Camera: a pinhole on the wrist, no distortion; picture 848 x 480 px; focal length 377.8 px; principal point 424.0 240.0 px. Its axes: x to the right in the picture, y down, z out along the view. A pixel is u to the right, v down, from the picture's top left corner.
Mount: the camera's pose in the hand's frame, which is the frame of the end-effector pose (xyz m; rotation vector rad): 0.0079 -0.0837 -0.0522 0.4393 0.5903 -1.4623
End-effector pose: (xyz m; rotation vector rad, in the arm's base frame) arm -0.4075 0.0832 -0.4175 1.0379 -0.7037 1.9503
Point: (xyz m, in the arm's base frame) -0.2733 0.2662 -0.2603
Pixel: outside the picture
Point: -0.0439 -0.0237 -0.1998
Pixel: 342 212
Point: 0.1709 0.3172 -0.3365
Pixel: 703 158
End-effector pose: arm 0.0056 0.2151 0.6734 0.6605 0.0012 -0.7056
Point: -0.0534 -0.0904 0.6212
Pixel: 429 405
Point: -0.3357 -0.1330 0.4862
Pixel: 644 178
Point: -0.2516 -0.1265 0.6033
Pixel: 514 214
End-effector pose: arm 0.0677 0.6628 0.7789 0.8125 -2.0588 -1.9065
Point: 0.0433 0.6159 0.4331
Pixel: 686 386
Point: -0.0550 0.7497 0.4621
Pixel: 437 337
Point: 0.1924 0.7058 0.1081
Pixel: 756 200
